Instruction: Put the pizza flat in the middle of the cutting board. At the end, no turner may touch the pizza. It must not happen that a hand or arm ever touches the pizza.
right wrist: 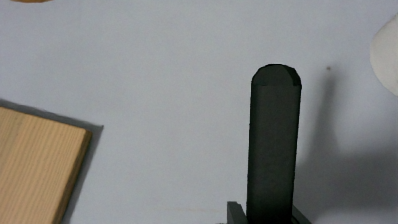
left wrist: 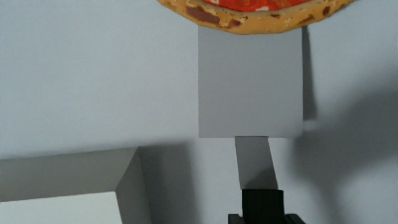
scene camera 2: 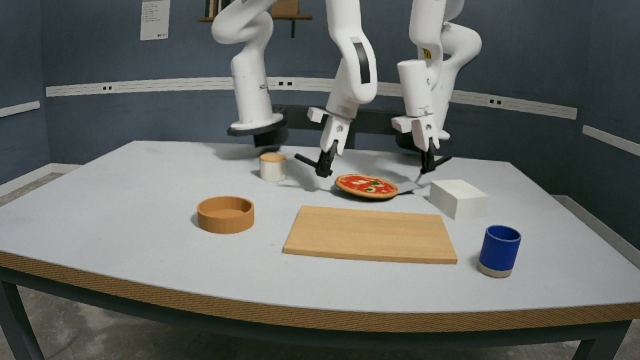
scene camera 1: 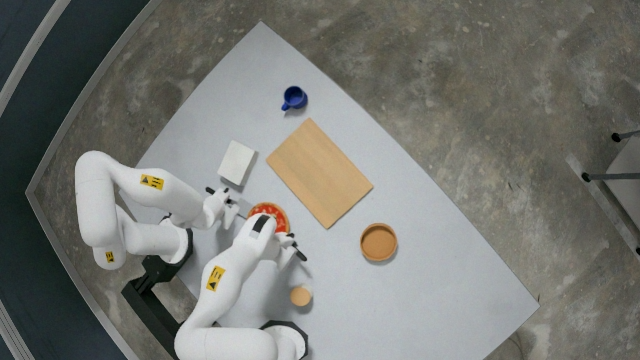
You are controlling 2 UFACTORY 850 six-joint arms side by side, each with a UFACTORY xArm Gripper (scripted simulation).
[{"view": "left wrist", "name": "turner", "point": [249,86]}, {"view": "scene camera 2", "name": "right gripper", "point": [320,175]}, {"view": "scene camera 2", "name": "brown bowl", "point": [234,214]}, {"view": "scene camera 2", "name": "cutting board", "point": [354,234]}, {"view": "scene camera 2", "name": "blue mug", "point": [500,246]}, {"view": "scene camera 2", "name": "pizza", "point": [362,185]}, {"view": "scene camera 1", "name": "brown bowl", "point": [377,242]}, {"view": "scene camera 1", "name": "cutting board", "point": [325,180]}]
